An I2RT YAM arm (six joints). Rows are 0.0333 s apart.
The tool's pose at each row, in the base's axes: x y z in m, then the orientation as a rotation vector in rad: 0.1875, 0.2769, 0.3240, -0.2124, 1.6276, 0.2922; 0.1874, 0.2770, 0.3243, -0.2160, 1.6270, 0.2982; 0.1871, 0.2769, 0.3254, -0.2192, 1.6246, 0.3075; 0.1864, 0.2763, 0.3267, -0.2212, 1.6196, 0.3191; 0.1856, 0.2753, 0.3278, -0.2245, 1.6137, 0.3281; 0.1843, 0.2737, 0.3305, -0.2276, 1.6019, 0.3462; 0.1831, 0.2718, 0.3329, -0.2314, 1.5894, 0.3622; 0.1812, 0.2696, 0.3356, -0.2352, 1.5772, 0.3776
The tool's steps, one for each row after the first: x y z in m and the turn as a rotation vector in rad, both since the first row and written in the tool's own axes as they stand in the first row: -0.0003, 0.0001, -0.0001, -0.0061, -0.0001, 0.0013; -0.0014, 0.0002, -0.0005, -0.0143, -0.0020, 0.0046; -0.0026, -0.0001, -0.0014, -0.0234, -0.0067, 0.0096; -0.0037, -0.0007, -0.0025, -0.0316, -0.0120, 0.0121; -0.0063, -0.0016, -0.0044, -0.0461, -0.0231, 0.0195; -0.0087, -0.0029, -0.0063, -0.0598, -0.0347, 0.0250; -0.0113, -0.0043, -0.0090, -0.0731, -0.0459, 0.0303
